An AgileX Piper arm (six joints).
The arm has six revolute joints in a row. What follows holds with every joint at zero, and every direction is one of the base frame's.
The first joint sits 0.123 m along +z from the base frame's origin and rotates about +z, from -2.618 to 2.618 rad.
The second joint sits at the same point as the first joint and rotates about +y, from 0 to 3.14 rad.
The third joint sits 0.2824 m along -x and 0.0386 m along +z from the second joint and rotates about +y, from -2.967 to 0 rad.
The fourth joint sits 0.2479 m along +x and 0.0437 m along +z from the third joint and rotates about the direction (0.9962, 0, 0.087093), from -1.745 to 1.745 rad.
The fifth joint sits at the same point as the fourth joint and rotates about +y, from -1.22 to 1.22 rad.
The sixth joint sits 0.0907 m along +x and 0.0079 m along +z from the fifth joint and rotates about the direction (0.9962, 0, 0.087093), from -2.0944 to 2.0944 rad.
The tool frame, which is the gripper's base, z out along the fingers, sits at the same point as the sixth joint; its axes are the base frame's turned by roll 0, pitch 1.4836 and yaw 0 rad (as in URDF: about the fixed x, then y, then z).
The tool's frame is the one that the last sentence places.
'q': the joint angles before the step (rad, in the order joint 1, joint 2, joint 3, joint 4, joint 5, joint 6). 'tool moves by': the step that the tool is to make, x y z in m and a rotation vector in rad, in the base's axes. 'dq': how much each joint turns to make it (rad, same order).
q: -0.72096, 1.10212, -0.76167, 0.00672, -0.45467, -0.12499
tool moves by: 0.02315, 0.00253, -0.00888, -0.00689, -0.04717, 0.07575
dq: 0.06379, 0.07698, -0.00042, -0.01282, -0.11734, 0.03786
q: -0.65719, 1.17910, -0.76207, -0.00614, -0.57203, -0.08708
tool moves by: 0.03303, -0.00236, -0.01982, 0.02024, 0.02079, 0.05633
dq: 0.06703, 0.12473, -0.02468, 0.01958, -0.07139, -0.01415
